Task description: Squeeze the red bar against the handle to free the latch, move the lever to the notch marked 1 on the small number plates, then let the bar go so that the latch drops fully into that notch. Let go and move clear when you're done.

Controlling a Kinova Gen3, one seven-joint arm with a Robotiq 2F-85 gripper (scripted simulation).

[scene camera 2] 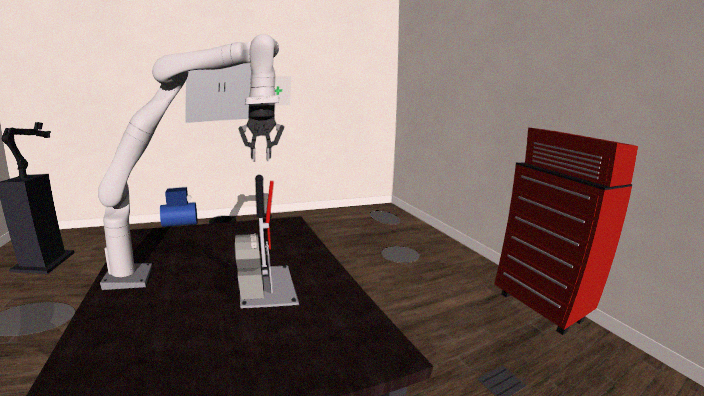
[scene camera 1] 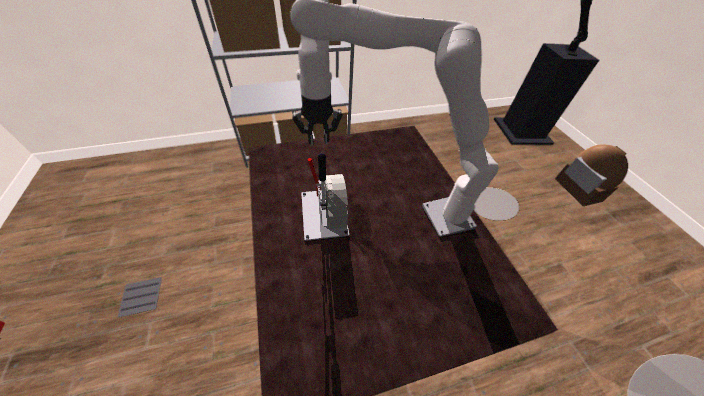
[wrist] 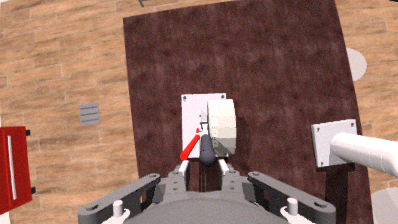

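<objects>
I can see my gripper in scene camera 1 (319, 143), in scene camera 2 and in the wrist view. On my gripper, (wrist: 234, 187) and (scene camera 2: 254, 133) are the same spot. There is a pale housing too, and on that housing (wrist: 196, 108) is the same spot as (scene camera 2: 277, 294).
</objects>
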